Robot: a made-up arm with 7 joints.
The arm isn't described. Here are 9 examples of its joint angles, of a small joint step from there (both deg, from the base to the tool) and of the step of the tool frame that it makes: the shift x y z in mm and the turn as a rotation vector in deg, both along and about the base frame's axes.
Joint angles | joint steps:
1: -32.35 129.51 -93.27 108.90 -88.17 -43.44 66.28 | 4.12 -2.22 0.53 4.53 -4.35 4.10 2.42
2: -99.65 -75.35 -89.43 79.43 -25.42 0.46 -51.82 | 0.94 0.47 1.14 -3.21 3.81 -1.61 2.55
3: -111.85 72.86 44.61 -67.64 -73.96 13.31 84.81 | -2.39 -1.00 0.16 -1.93 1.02 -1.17 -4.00
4: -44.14 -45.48 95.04 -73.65 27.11 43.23 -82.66 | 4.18 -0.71 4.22 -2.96 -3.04 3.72 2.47
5: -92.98 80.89 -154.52 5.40 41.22 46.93 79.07 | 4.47 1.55 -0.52 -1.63 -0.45 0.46 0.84
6: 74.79 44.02 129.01 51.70 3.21 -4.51 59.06 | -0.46 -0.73 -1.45 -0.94 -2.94 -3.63 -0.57
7: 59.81 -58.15 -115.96 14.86 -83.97 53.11 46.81 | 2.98 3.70 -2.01 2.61 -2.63 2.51 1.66
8: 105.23 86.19 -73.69 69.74 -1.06 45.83 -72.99 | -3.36 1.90 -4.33 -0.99 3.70 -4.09 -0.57
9: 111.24 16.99 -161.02 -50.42 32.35 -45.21 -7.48 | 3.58 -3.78 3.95 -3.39 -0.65 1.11 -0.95
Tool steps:
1: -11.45 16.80 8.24 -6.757 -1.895 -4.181
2: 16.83 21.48 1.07 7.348 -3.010 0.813
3: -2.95 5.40 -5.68 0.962 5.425 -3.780
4: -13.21 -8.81 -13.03 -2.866 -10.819 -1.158
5: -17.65 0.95 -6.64 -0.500 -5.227 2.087
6: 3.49 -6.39 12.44 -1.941 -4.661 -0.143
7: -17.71 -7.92 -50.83 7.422 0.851 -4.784
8: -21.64 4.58 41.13 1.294 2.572 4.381
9: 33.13 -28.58 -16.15 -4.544 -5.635 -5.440
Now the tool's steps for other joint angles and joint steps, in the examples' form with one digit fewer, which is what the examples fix.
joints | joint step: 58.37 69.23 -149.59 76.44 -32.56 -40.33 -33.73 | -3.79 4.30 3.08 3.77 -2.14 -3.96 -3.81
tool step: -6.0 21.2 15.4 3.75 7.34 3.27
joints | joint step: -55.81 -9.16 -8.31 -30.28 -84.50 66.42 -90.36 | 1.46 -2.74 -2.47 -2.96 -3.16 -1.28 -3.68
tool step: -12.3 -17.9 -14.5 -3.43 2.83 1.02
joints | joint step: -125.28 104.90 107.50 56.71 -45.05 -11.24 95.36 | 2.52 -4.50 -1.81 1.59 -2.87 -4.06 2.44
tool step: 36.0 16.7 7.3 2.70 -5.10 2.68
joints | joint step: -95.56 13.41 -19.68 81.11 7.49 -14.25 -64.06 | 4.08 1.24 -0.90 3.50 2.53 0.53 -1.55
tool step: -27.2 12.1 51.7 -1.39 -8.03 3.81
